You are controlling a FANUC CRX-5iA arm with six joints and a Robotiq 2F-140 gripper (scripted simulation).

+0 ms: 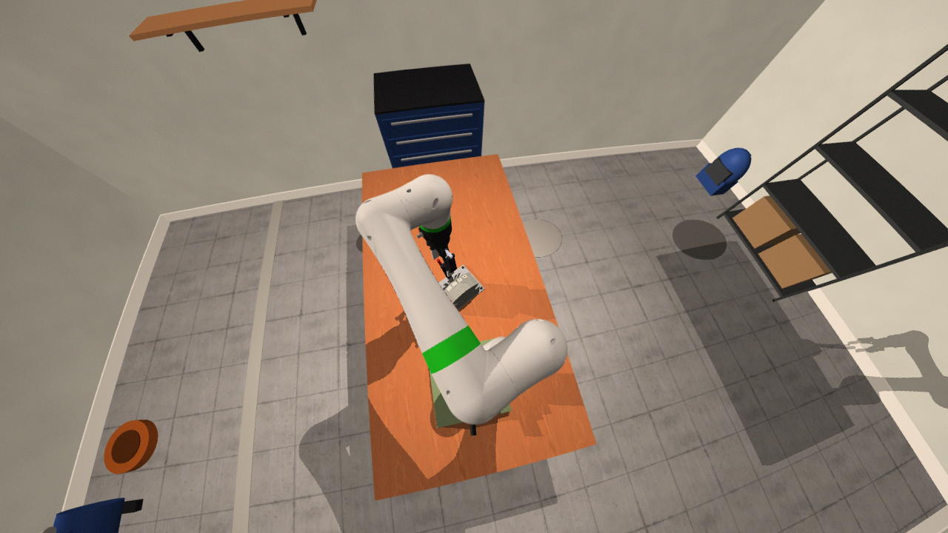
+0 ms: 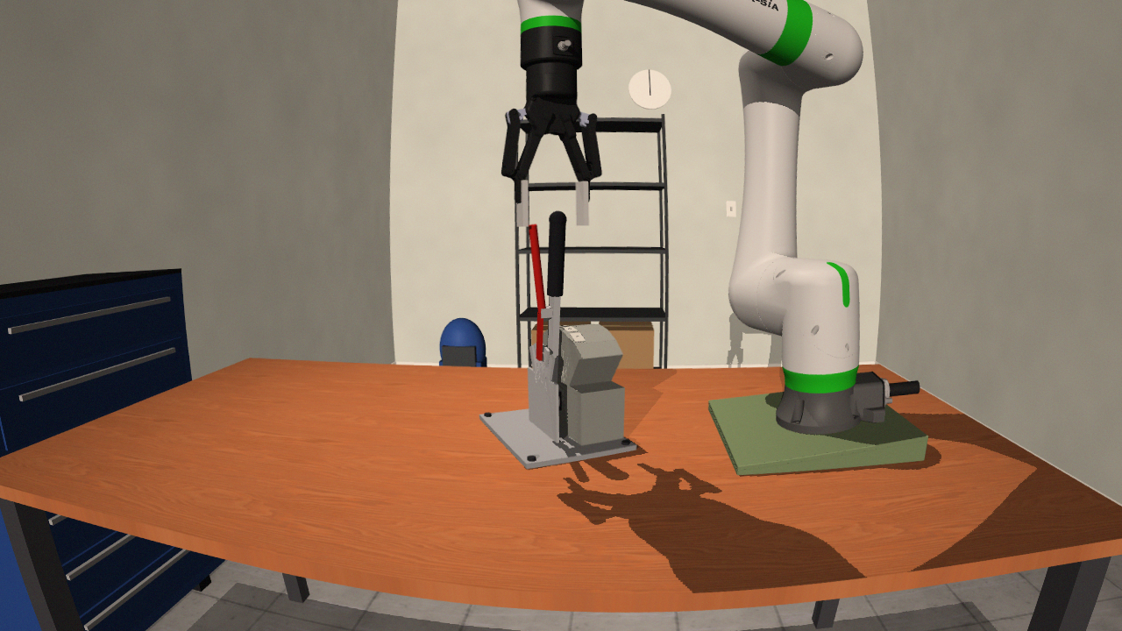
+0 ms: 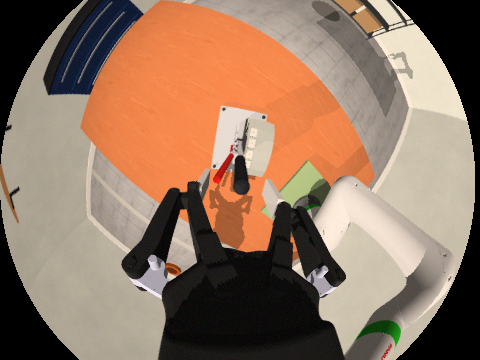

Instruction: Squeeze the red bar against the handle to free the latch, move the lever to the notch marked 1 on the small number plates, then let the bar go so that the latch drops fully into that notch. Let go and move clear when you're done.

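Right now my hand is 20 mm short of the red bar and 150 mm above it.
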